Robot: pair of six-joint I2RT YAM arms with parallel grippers.
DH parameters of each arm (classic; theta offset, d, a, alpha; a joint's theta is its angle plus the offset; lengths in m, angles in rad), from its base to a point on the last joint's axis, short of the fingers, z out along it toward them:
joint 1: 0 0.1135 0.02 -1.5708
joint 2: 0 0 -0.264 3.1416
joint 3: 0.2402 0 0.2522 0
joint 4: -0.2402 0 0.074 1.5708
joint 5: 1.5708 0 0 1.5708
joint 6: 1.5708 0.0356 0 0
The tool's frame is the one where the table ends.
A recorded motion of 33 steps. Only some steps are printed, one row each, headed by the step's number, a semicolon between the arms.
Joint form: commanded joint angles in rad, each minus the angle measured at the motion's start. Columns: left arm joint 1, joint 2, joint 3, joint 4, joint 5, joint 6; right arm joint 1, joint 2, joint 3, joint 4, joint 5, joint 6.
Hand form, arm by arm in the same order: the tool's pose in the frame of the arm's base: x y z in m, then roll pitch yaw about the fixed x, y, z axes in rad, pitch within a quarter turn. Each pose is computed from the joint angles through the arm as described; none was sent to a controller.
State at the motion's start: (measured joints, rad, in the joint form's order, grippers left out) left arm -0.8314 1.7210 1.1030 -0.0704 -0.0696 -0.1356; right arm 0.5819 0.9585 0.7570 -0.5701 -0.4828 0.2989
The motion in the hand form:
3: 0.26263 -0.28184 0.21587 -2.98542 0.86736 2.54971; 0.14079 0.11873 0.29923 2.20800 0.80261 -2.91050
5: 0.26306 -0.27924 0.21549 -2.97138 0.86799 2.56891; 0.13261 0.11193 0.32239 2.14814 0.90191 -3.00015
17: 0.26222 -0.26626 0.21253 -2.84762 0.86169 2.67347; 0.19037 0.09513 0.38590 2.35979 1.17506 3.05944
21: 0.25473 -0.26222 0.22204 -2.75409 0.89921 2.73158; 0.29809 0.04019 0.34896 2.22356 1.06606 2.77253
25: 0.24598 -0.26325 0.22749 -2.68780 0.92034 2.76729; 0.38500 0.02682 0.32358 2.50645 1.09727 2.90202
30: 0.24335 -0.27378 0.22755 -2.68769 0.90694 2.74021; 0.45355 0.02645 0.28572 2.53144 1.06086 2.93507
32: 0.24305 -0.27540 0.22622 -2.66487 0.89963 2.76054; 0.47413 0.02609 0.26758 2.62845 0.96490 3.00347
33: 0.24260 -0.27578 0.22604 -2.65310 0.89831 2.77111; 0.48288 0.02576 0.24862 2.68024 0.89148 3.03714
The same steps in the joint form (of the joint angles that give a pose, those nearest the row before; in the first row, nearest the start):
3: 0.0088 0.0193 0.0415 -0.0271 0.0487 -0.0129; 0.0011 -0.1047 0.0157 0.1042 -0.1695 0.0072
5: 0.0146 0.0136 0.0322 -0.0210 0.0522 -0.0213; 0.0010 -0.1673 0.0497 0.1283 -0.1294 0.0307
17: 0.0428 -0.0203 -0.0261 0.0205 0.1157 -0.0713; -0.1704 0.0162 0.3211 0.1748 0.1674 -0.1056
21: 0.0394 -0.0700 -0.0628 0.0649 0.1501 -0.0993; -0.5057 0.3426 0.3688 0.4022 -0.0269 -0.0580
25: 0.0216 -0.1010 -0.0875 0.0964 0.1654 -0.1240; -0.5471 0.6712 0.5886 0.4466 0.0962 -0.1651
30: -0.0030 -0.0776 -0.0577 0.0782 0.1708 -0.1273; -0.5543 0.9505 0.7910 0.4814 0.0806 -0.1755
32: -0.0061 -0.0720 -0.0578 0.0850 0.1750 -0.1437; -0.5544 1.0559 0.9090 0.3562 0.1080 -0.1978
33: -0.0076 -0.0721 -0.0597 0.0898 0.1766 -0.1512; -0.5543 1.1157 0.9511 0.2921 0.1257 -0.2105

